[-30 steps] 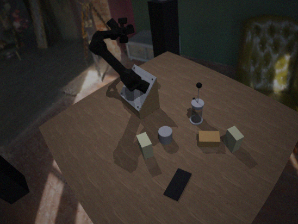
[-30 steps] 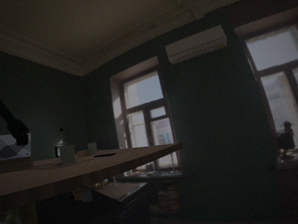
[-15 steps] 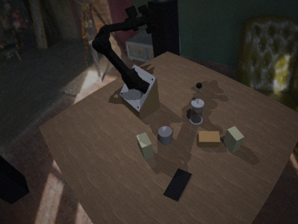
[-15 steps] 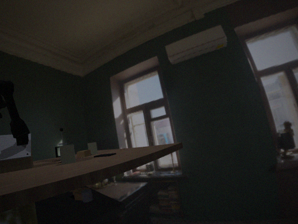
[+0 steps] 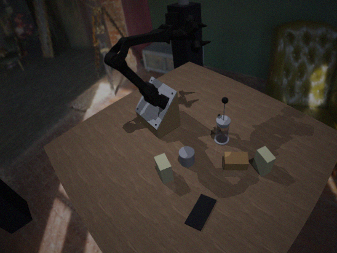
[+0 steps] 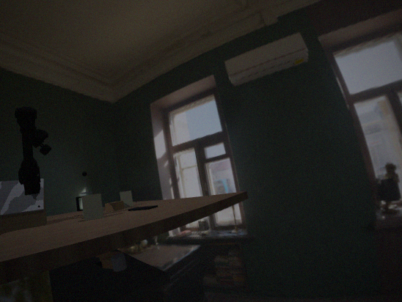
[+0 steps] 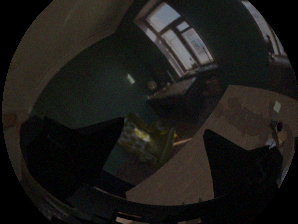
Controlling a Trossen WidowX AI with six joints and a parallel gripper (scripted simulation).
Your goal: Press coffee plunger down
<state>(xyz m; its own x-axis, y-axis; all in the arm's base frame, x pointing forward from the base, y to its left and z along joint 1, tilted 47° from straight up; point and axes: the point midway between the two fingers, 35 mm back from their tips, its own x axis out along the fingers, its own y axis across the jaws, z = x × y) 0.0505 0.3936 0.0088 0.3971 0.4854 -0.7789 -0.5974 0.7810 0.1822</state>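
My gripper tip is 340 mm above the coffee press, 220 mm short of it and 150 mm to the left of it.
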